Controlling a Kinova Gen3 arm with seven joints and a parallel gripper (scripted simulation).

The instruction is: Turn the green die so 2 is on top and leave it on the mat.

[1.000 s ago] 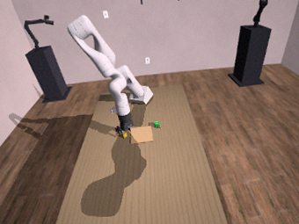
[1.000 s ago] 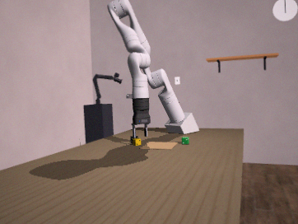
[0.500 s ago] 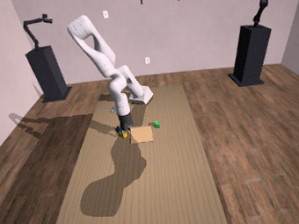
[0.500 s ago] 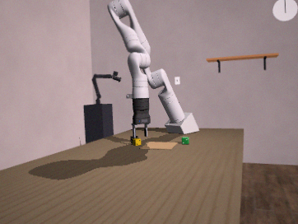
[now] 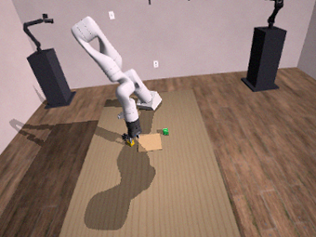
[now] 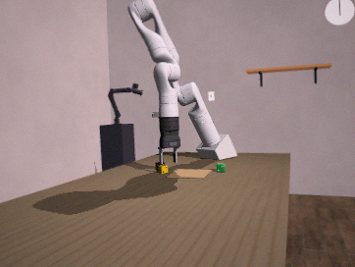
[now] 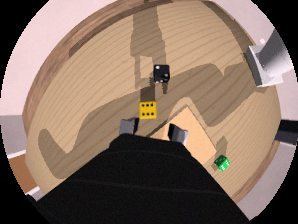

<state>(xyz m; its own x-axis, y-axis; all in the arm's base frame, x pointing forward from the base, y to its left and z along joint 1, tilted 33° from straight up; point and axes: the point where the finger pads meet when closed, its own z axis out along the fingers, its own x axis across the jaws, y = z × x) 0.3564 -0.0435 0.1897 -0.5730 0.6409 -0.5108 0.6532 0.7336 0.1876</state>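
My gripper is now 40 mm above the yellow die, 30 mm to the left of it and 10 mm past it. The rest, counted from my hand: tan mat 90 mm to the left, 60 mm below, 10 mm behind; then black die 70 mm to the right, 70 mm behind, 40 mm below; then green die 190 mm to the left, 70 mm behind, 40 mm below.
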